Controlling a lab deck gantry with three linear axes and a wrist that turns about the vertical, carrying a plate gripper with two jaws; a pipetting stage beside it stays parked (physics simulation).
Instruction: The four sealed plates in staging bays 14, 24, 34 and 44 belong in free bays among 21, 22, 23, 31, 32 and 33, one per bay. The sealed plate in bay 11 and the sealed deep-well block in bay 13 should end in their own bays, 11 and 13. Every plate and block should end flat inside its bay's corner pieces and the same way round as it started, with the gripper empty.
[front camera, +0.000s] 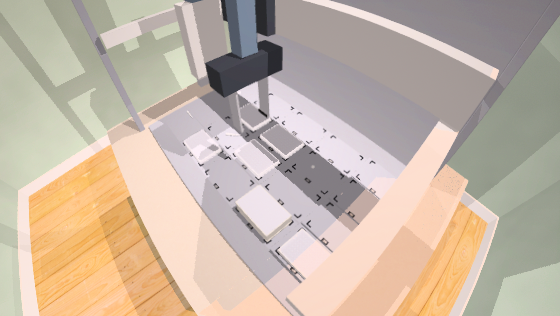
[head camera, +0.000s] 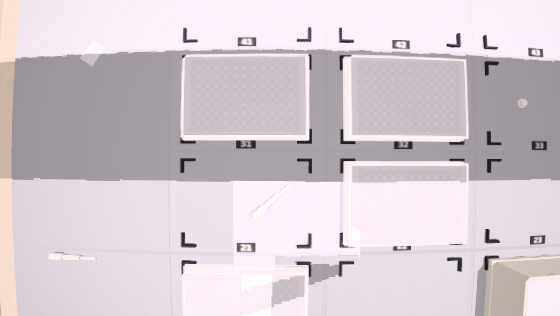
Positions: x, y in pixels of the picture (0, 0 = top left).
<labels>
gripper: front camera 251, 120; not seen in the head camera view (out of frame)
sealed plate: front camera; head camera
same spot on sealed plate: (front camera: 278, 138) = (head camera: 402, 103)
</labels>
